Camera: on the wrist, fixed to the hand. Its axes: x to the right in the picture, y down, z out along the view.
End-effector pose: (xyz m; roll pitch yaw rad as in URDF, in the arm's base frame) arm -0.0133 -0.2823 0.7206 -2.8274 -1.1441 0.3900
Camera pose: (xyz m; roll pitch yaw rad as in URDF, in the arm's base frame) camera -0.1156 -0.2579 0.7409 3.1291 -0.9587 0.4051
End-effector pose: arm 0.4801 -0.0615 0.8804 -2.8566 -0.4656 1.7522
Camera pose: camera 0.4267 -0.1250 0.9482 3.1119 -0.2801 1.7556
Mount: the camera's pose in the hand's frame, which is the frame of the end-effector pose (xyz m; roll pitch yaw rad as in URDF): -0.0168 -0.0851 -0.0629 -0.3179 -0.1789 0.0495
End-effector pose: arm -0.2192 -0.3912 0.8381 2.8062 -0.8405 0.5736
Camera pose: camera -0.3031 -0.3251 0.8465 2.5864 -0.6826 0.4385
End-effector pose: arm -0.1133 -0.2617 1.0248 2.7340 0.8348 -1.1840
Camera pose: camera -0.0154 -0.2289 1.0534 2.2587 0.9705 -1.3894
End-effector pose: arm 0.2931 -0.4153 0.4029 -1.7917 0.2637 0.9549
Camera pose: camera 0.3332 -0.4326 0.5007 -2.0527 0.3466 1.1290
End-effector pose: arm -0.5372 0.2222 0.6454 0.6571 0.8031 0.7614
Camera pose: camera -0.5787 0.1427 0.5868 0.2864 0.6294 0.6745
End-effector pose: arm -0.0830 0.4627 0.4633 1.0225 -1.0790 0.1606
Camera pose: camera -0.0006 0.4855 0.3987 1.0283 -1.1938 -0.1901
